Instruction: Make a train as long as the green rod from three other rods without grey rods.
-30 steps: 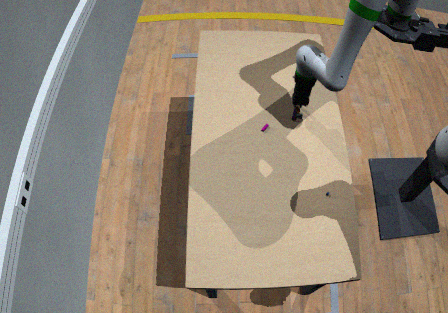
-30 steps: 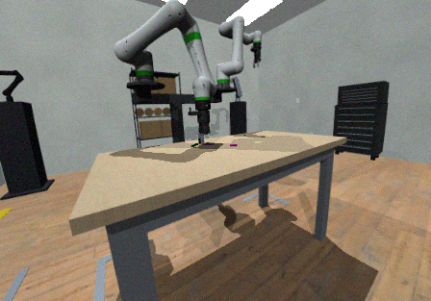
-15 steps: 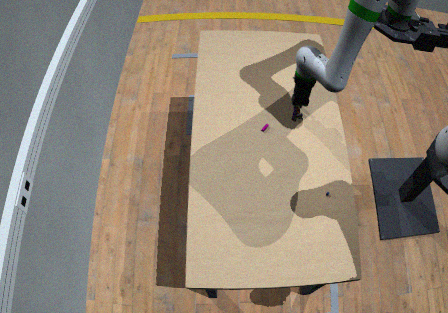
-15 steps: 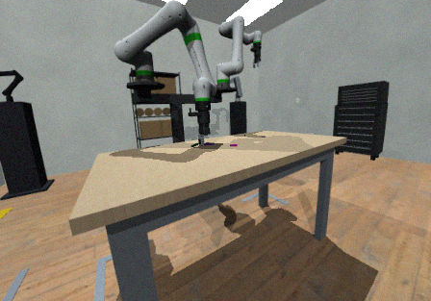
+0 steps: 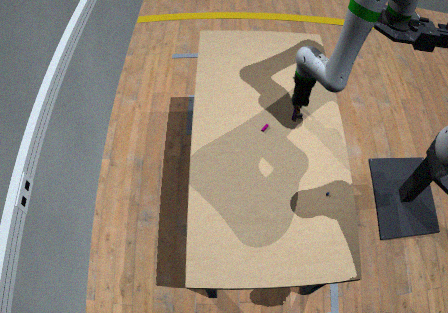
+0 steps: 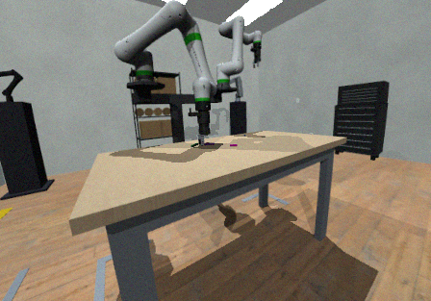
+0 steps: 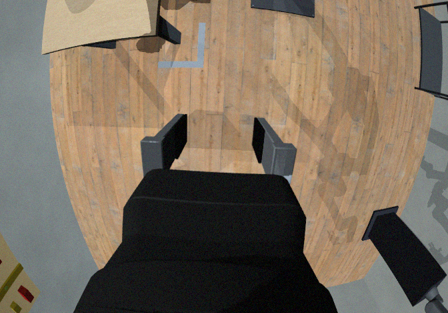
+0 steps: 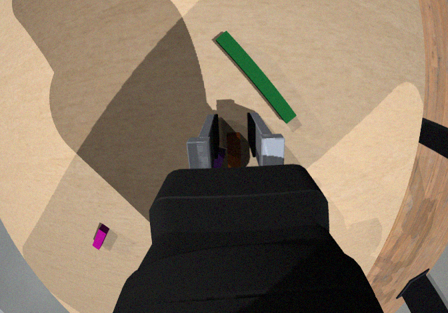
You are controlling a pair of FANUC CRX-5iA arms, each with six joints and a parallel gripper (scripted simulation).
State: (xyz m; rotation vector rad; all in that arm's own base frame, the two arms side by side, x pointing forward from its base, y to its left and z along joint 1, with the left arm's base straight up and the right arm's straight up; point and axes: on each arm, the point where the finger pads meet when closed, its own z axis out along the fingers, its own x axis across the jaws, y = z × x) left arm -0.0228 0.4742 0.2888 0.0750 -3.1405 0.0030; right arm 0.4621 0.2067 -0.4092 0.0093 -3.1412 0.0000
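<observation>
My right gripper is now 20 mm to the right of the orange rod and 20 mm above it. Round my right hand: grey rod: 50 mm to the left, 20 mm below; purple rod: 40 mm to the left, 20 mm below, 20 mm ahead; green rod: 40 mm to the right, 20 mm below, 20 mm behind.
</observation>
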